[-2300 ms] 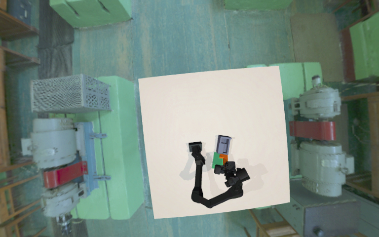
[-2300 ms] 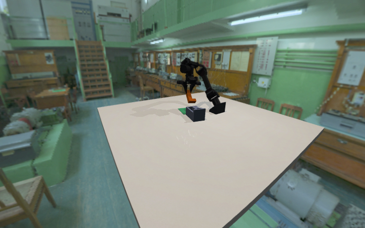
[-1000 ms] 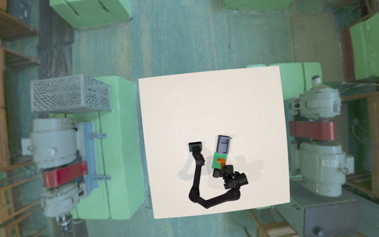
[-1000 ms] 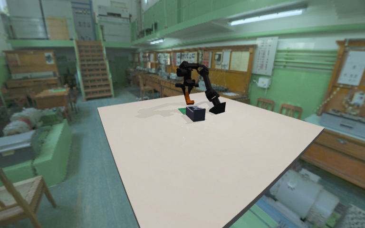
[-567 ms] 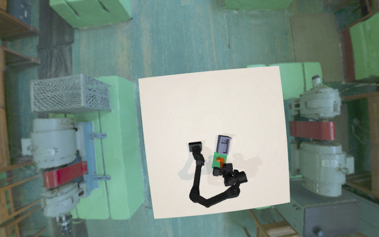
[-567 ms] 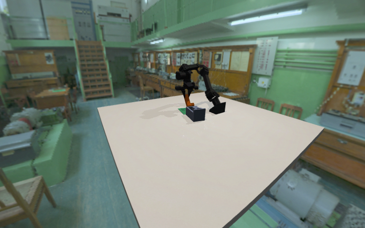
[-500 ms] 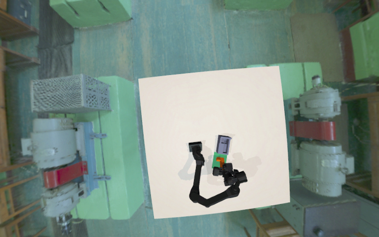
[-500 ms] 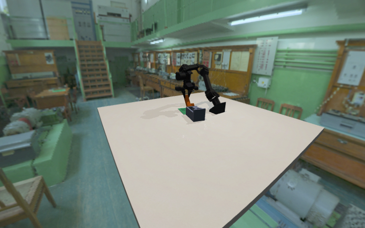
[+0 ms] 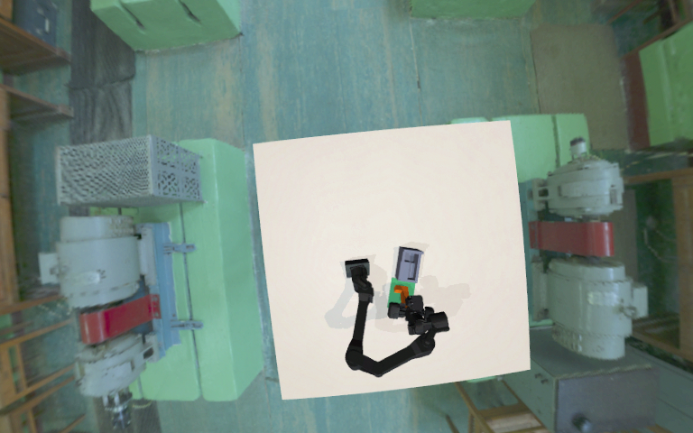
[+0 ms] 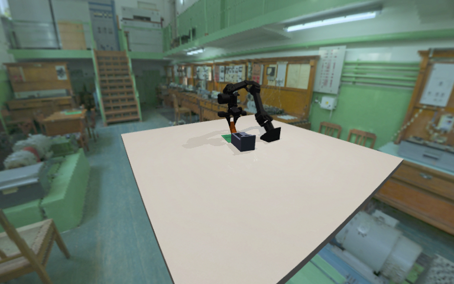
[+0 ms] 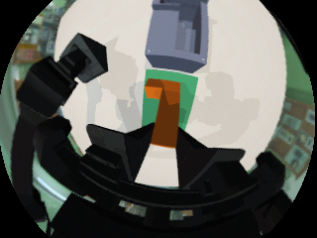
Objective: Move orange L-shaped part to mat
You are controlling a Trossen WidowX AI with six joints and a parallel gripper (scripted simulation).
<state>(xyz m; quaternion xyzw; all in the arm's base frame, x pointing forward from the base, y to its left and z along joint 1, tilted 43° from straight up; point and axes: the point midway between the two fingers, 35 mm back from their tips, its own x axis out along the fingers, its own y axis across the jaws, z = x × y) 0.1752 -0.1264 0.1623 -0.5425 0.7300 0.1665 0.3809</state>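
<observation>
My gripper tip is now 30 mm to the right of the orange L-shaped part and 30 mm above it. Also, from my gripper tip: green mat 10 mm ahead, 20 mm to the left, 90 mm below.
</observation>
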